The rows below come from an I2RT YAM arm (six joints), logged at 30 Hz.
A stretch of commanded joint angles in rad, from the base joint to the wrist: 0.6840 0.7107 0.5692 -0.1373 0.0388 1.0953; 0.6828 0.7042 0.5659 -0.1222 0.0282 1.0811; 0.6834 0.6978 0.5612 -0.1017 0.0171 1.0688; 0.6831 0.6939 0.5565 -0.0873 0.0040 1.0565; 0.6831 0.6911 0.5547 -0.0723 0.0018 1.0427; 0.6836 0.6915 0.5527 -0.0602 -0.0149 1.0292; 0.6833 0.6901 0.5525 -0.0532 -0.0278 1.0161; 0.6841 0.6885 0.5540 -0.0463 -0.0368 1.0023; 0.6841 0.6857 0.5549 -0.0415 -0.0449 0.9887; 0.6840 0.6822 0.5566 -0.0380 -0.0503 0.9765; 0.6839 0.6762 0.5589 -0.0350 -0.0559 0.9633; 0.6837 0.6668 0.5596 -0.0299 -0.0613 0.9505; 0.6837 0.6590 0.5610 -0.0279 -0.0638 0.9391
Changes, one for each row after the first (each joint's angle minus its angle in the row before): -0.0012 -0.0065 -0.0033 0.0151 -0.0106 -0.0142; 0.0006 -0.0064 -0.0047 0.0205 -0.0111 -0.0123; -0.0003 -0.0039 -0.0047 0.0144 -0.0131 -0.0123; 0.0000 -0.0028 -0.0018 0.0150 -0.0022 -0.0138; 0.0005 0.0004 -0.0020 0.0121 -0.0167 -0.0135; -0.0003 -0.0014 -0.0002 0.0070 -0.0129 -0.0131; 0.0008 -0.0016 0.0015 0.0069 -0.0090 -0.0138; 0.0000 -0.0028 0.0009 0.0048 -0.0081 -0.0136; -0.0001 -0.0035 0.0017 0.0035 -0.0054 -0.0122; -0.0001 -0.0060 0.0023 0.0030 -0.0056 -0.0132; -0.0002 -0.0094 0.0007 0.0051 -0.0054 -0.0128; 0.0000 -0.0078 0.0014 0.0020 -0.0025 -0.0114
